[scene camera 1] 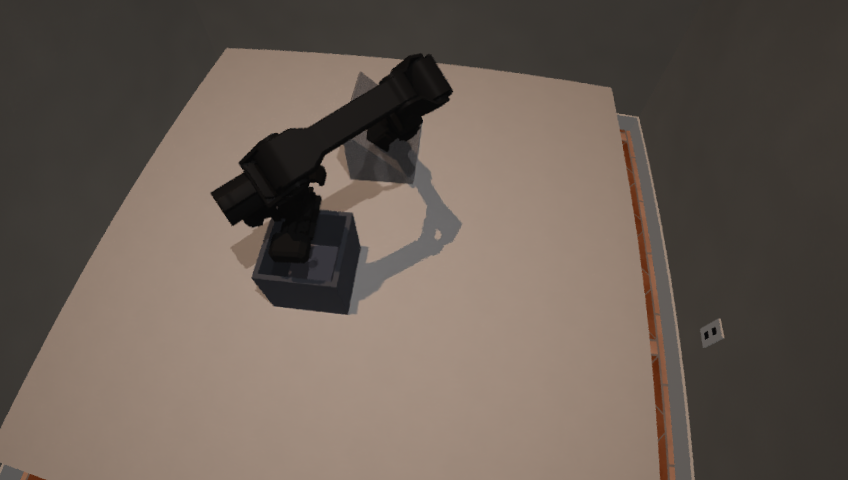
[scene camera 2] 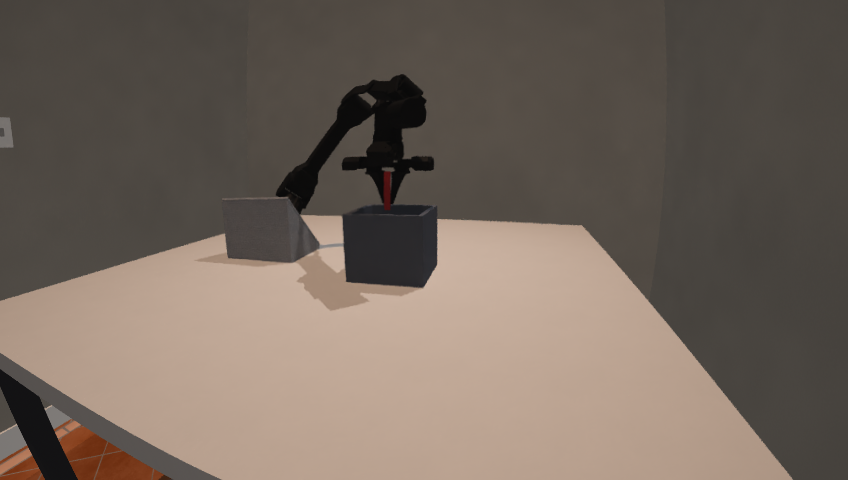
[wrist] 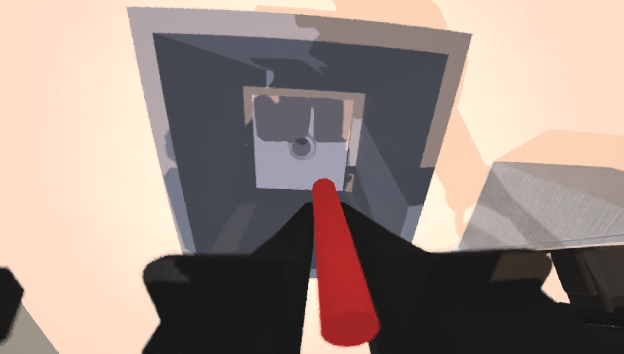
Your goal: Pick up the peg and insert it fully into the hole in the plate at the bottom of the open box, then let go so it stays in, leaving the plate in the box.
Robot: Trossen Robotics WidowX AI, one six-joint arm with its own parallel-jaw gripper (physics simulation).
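Frame: origin at the arm's base, x left, y back, z up, level; metres.
Seen in the pictures: gripper, fingertip midpoint: [scene camera 1: 311, 235] [scene camera 2: 388, 203] [wrist: 324, 209]; arm's base, origin of the base link: [scene camera 1: 378, 135] [scene camera 2: 283, 218] [wrist: 587, 247].
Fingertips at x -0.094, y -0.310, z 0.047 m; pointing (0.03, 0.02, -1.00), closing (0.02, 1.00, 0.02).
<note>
Offsets run from my fingertips to a thing's top centre. Level surfaces: height alone.
My gripper [scene camera 2: 387, 200] [wrist: 324, 209] is shut on the red peg {dx -0.009, dy -0.001, dz +0.069 m} [scene camera 2: 387, 185] [wrist: 342, 280] and holds it roughly upright over the open box. The dark box {dx -0.015, dy -0.013, dz -0.010 m} [scene camera 1: 306, 295] [scene camera 2: 385, 248] [wrist: 150, 75] stands upright on the table. In scene camera 2 the peg's lower end meets the line of the box rim; the front wall hides anything lower. The pale plate {dx -0.015, dy -0.013, dz -0.087 m} [scene camera 1: 327, 256] [wrist: 272, 175] lies at the box bottom with a round hole [wrist: 301, 148] near its middle. In the wrist view the peg's tip appears nearer the fingers and slightly right of the hole.
A grey wedge-shaped block [scene camera 1: 380, 171] [scene camera 2: 258, 228] [wrist: 520, 210] stands on the table by the arm's base. The box walls surround the plate on all sides, with the gripper above them. The arm's shadow falls across the table {dz -0.148 m} [scene camera 1: 476, 333] [scene camera 2: 476, 356] and into the box.
</note>
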